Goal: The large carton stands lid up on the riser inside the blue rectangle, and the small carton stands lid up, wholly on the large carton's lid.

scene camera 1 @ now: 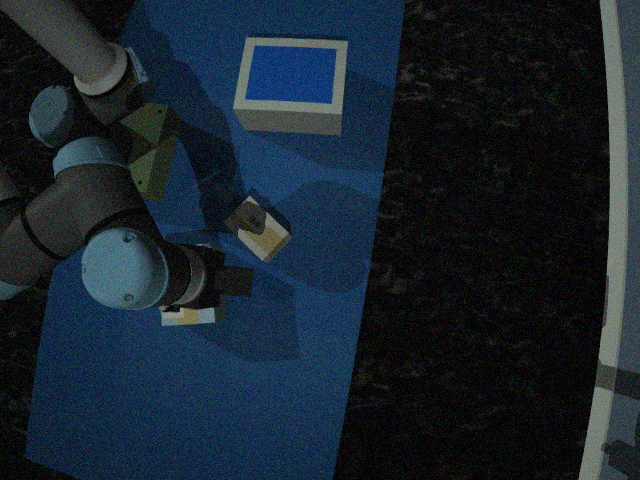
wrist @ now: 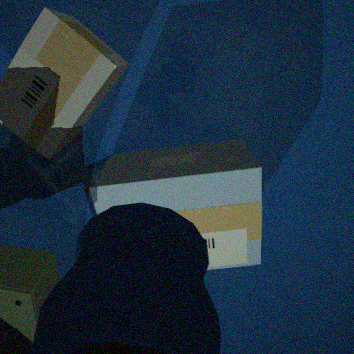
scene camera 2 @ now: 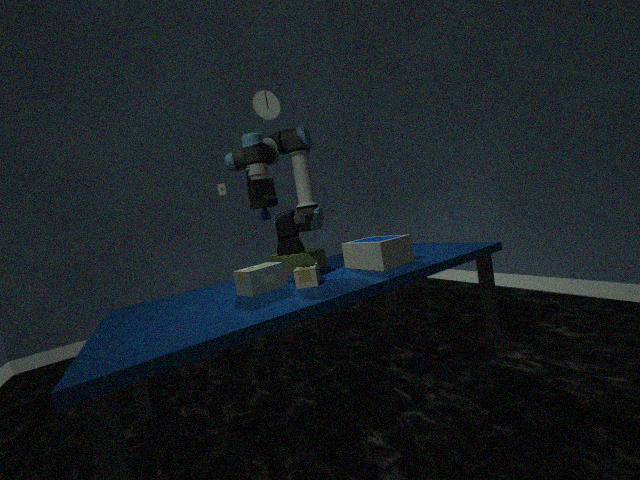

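Observation:
The large carton point(scene camera 1: 188, 316) point(scene camera 2: 261, 279) point(wrist: 230, 220) stands on the blue table, its pale blue top with tan band and label facing up; in scene camera 1 the arm hides most of it. The small carton point(scene camera 1: 268, 238) point(scene camera 2: 306, 276) point(wrist: 75, 55) stands turned beside it, its banded, labelled top up and partly shaded. The cream riser point(scene camera 1: 289, 119) point(scene camera 2: 361, 255) bears the blue rectangle point(scene camera 1: 291, 74) point(scene camera 2: 379, 239), with no carton on it. My suction gripper point(scene camera 2: 265, 213) point(wrist: 145, 270) is open and empty, high above the large carton; scene camera 1 does not show its cup.
A green block point(scene camera 1: 155, 173) point(scene camera 2: 294, 262) point(wrist: 30, 277) stands by the arm's base, behind the cartons. The blue table point(scene camera 1: 180, 403) point(scene camera 2: 170, 330) has its long front edge near the small carton and the riser. Arm shadows lie across the table and small carton.

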